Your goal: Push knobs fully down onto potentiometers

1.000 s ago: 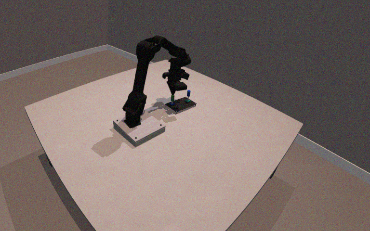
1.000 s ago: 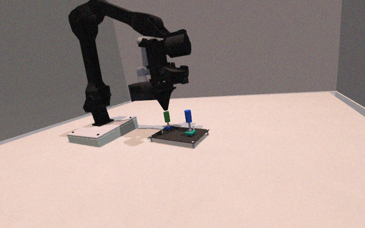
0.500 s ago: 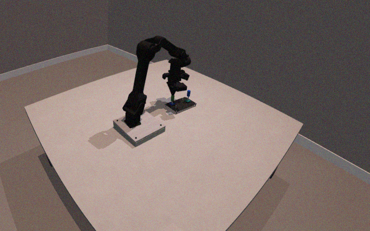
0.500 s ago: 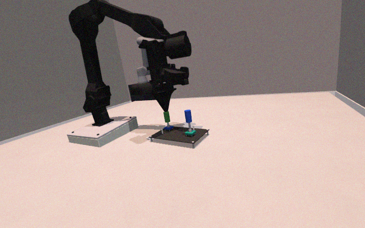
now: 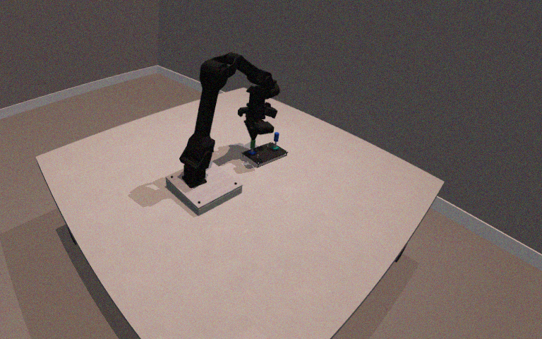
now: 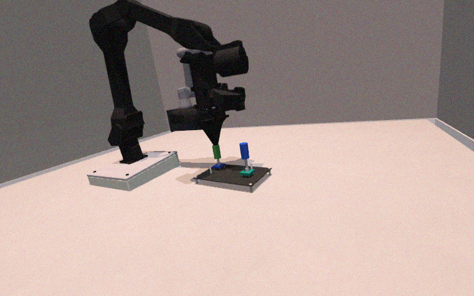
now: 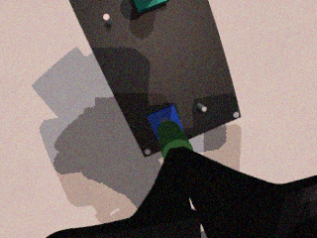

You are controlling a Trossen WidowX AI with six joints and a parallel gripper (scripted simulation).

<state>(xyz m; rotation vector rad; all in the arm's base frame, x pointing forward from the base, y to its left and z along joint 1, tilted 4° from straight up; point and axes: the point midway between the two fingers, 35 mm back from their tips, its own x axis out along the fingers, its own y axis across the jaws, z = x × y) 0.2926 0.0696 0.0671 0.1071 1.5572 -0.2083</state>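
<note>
My gripper tip is 2 cm above the green knob. Round my gripper tip: blue knob 10 cm ahead, 2 cm to the right, 1 cm below.
</note>
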